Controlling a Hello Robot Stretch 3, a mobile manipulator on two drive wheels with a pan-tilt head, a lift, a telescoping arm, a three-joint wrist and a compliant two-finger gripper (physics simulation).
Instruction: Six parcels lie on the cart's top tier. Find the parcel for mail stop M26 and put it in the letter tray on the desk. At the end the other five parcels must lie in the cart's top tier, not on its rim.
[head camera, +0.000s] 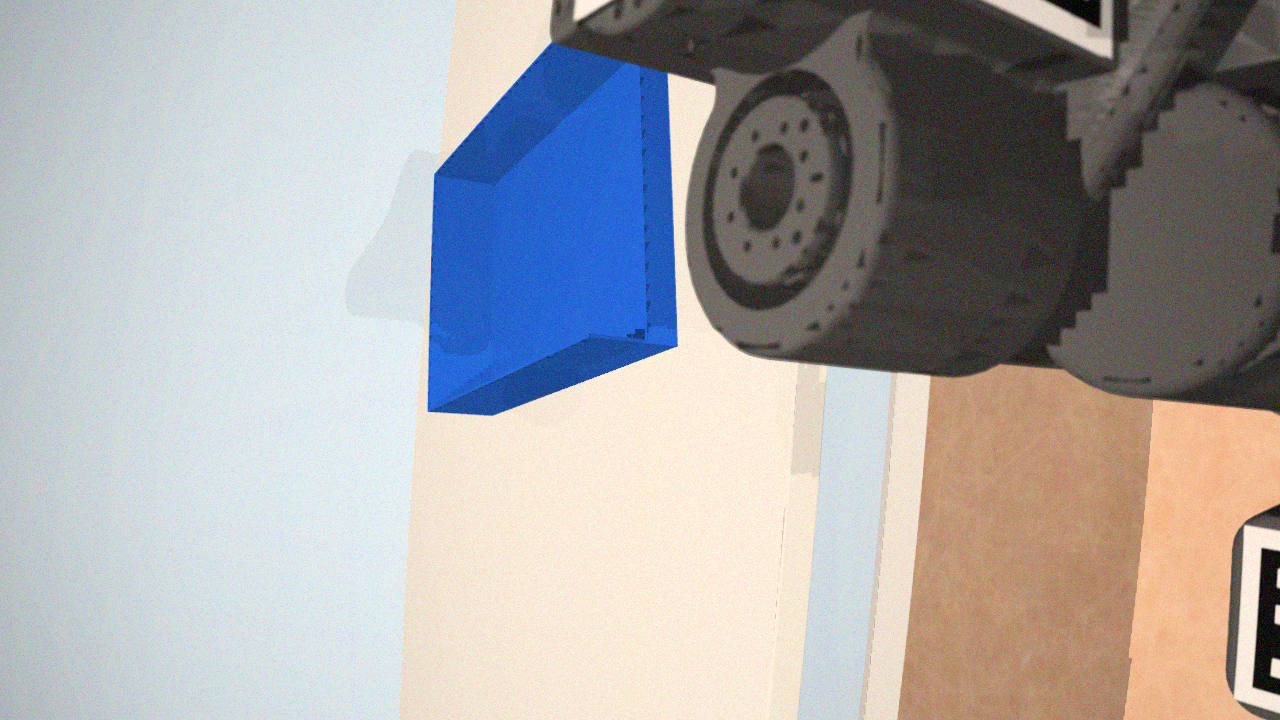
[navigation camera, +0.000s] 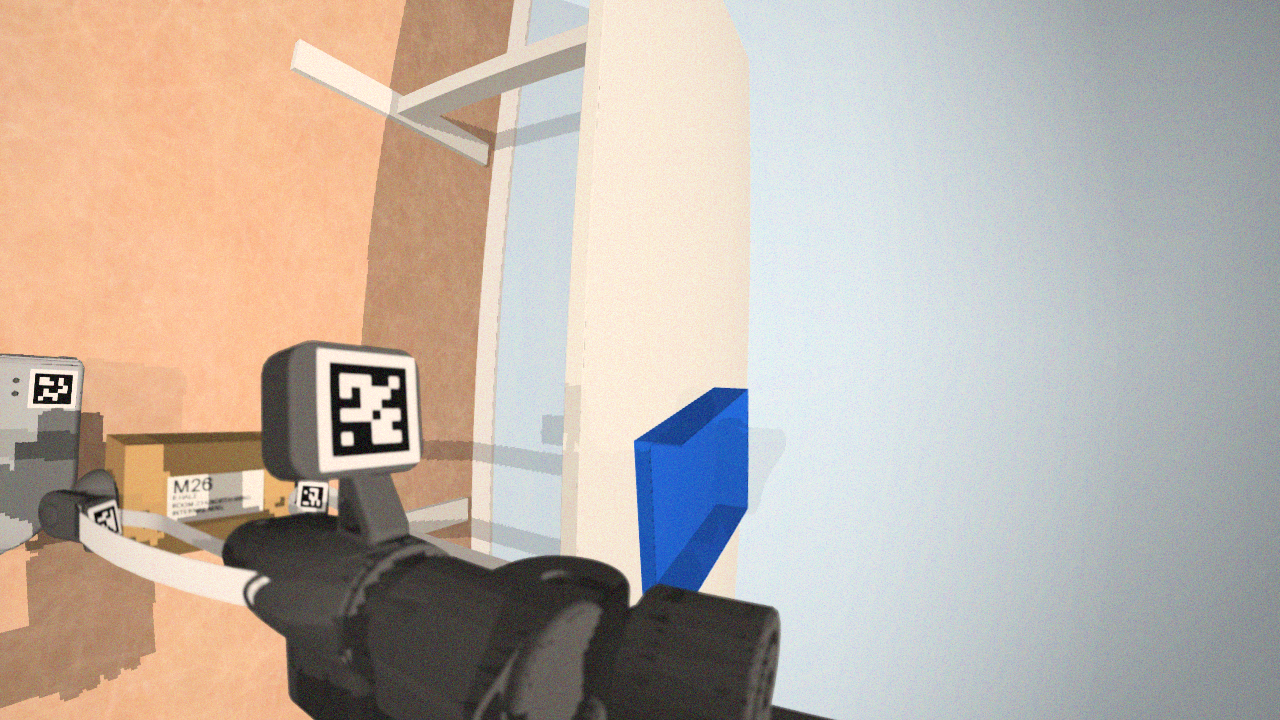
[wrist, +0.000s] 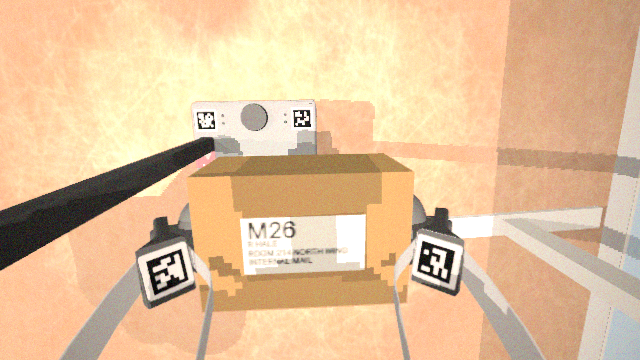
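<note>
The cardboard parcel labelled M26 (navigation camera: 214, 461) (wrist: 300, 195) is held between the fingertips of my gripper (navigation camera: 204, 501) (wrist: 303, 217), which is shut on its two ends. The label faces the wrist camera. In the navigation view the parcel hangs over the floor, off the desk's front side and apart from the tray. The blue letter tray (head camera: 563, 232) (navigation camera: 693, 492) lies on the cream desk (head camera: 608, 537) (navigation camera: 662, 223) near the wall. My wrist hides part of the tray's near end in the navigation view. The cart and the other five parcels do not show.
The desk's pale leg frame (navigation camera: 501, 76) (wrist: 555, 247) reaches out over the floor, with its foot sticking out. My light grey base (navigation camera: 22, 429) (wrist: 272, 140) stands beyond the parcel. A black bar (wrist: 100, 192) crosses the left of the wrist view. A pale blue wall (head camera: 196, 358) (navigation camera: 984, 268) stands behind the desk.
</note>
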